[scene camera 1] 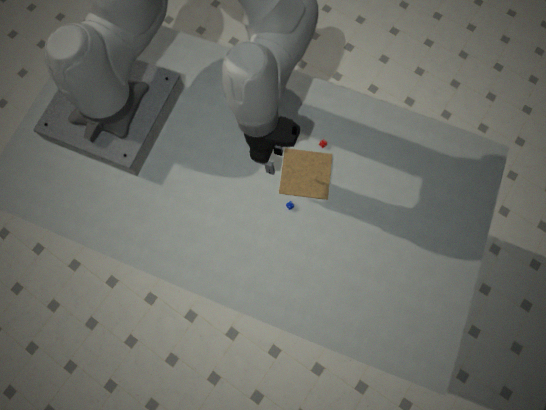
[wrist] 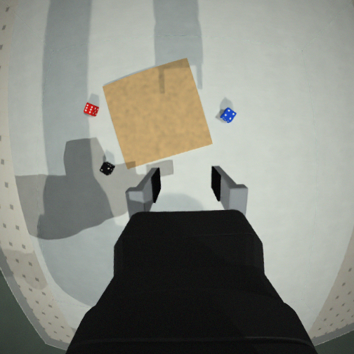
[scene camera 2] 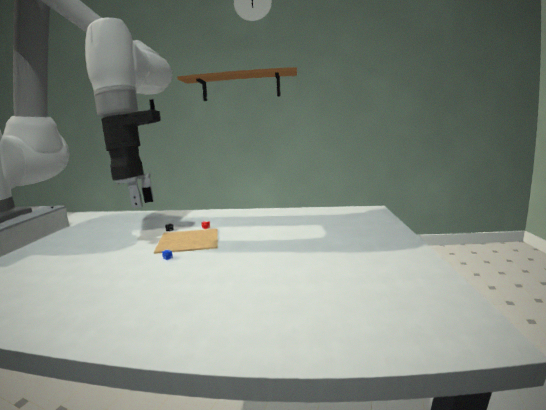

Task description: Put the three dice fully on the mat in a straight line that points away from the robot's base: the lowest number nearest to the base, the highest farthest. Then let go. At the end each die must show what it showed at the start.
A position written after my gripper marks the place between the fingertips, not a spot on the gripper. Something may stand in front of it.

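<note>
My gripper point(scene camera 2: 143, 204), point(wrist: 185, 177) is visible to me. I can also see a square mat point(scene camera 1: 304, 173), point(wrist: 156, 113), point(scene camera 2: 205, 239).
</note>
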